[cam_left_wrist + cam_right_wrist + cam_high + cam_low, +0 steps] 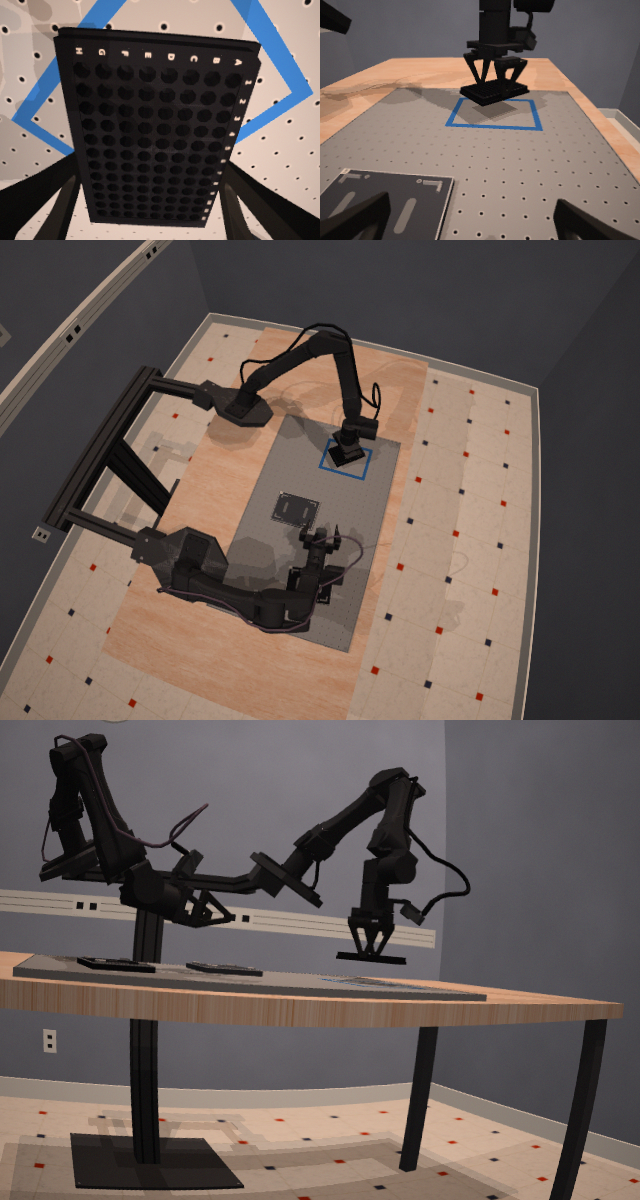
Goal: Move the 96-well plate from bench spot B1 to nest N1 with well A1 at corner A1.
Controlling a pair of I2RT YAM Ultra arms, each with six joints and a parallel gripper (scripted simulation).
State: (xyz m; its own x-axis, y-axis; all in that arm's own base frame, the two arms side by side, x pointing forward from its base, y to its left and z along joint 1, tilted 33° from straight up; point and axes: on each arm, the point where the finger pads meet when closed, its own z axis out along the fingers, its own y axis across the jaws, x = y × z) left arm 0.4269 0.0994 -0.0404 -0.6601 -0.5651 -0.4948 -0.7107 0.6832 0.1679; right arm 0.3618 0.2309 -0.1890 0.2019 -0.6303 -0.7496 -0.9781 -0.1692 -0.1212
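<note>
Now: the 96-well plate 1 cm below my left hand and 1 cm ahead of it. From my left hand the other things lie so: A1 label (48 cm to the right, 12 cm behind, 5 cm below); black plate nest (53 cm to the right, 5 cm below, 4 cm behind).
</note>
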